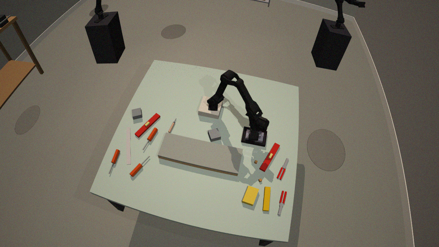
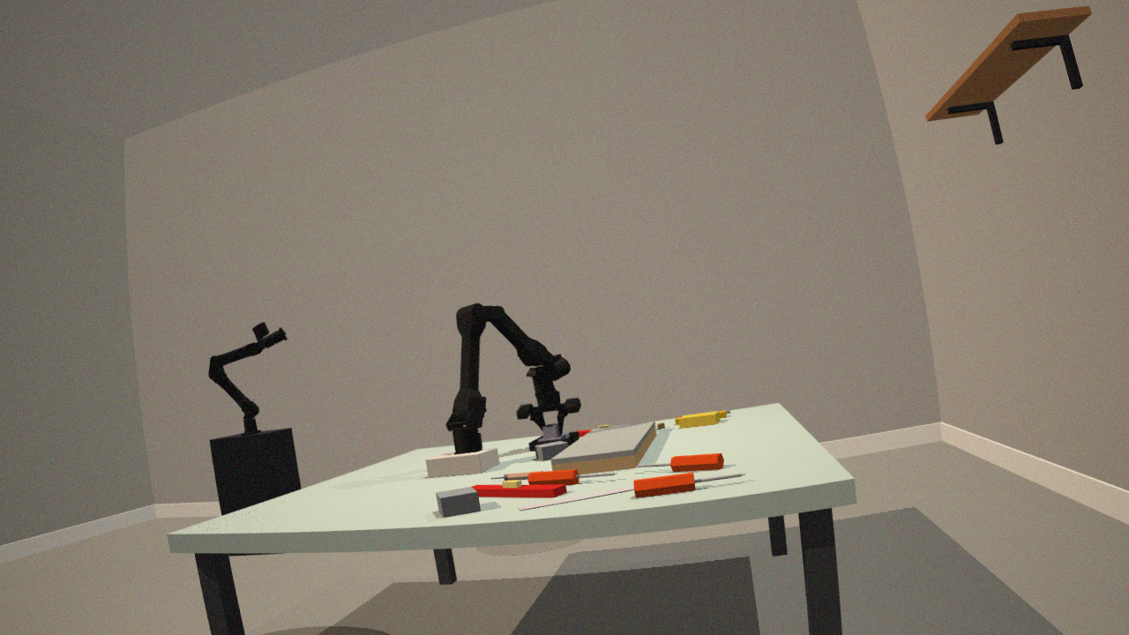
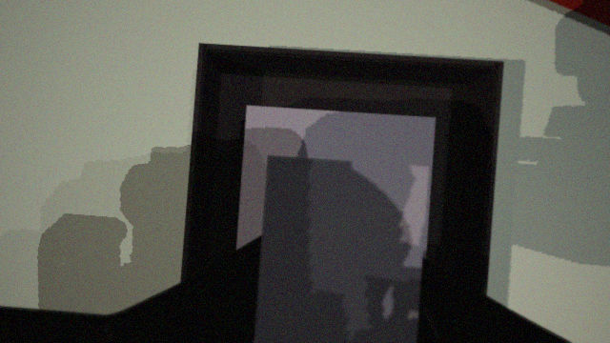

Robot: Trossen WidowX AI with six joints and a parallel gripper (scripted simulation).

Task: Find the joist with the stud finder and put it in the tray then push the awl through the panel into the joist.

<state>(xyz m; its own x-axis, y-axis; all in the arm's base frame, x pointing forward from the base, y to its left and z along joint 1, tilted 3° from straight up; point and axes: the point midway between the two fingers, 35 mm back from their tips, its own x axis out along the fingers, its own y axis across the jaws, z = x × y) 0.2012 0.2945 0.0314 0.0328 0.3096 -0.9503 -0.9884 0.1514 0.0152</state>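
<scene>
Now: the dark tray 10 mm to the right of my gripper tip and 20 mm below it. Also, from my gripper tip: grey stud finder: 20 mm to the right, 20 mm above; white strip: 150 mm ahead, 870 mm to the right, 30 mm below; awl: 60 mm behind, 570 mm to the right, 20 mm below.
</scene>
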